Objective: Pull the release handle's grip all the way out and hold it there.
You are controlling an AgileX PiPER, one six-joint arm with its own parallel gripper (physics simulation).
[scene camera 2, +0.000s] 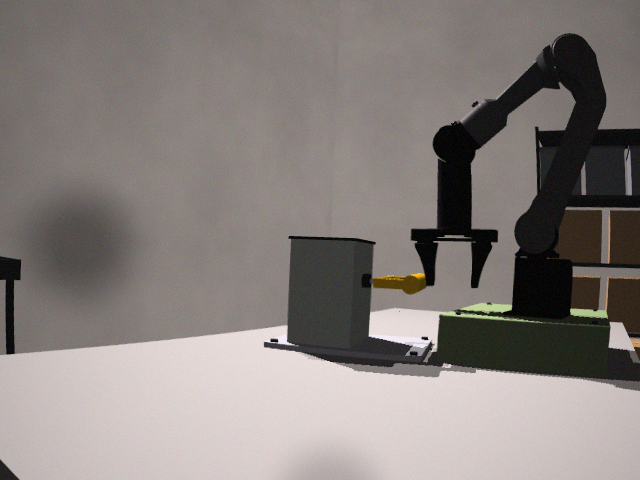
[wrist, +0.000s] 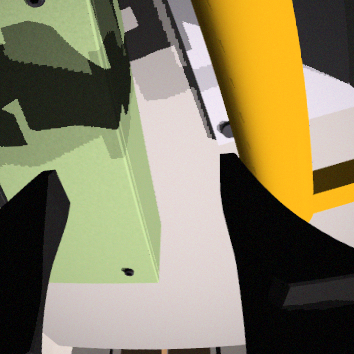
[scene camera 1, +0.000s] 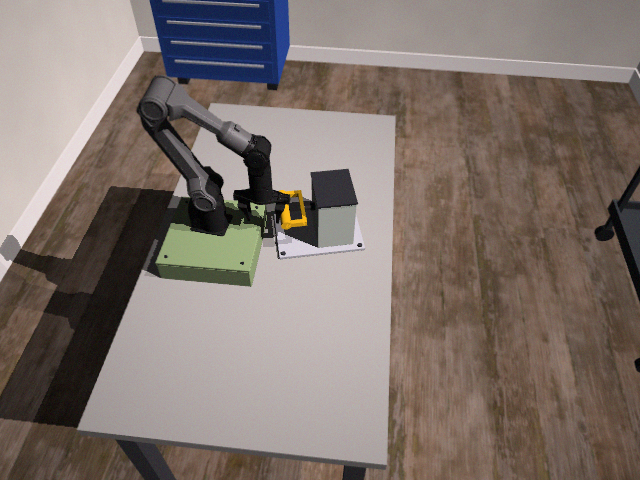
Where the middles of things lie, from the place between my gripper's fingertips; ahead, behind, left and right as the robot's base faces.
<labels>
The base plate [scene camera 2: 410,349] is 130 mm ahead of my hand, 80 mm to the left of it and 100 mm below it.
</labels>
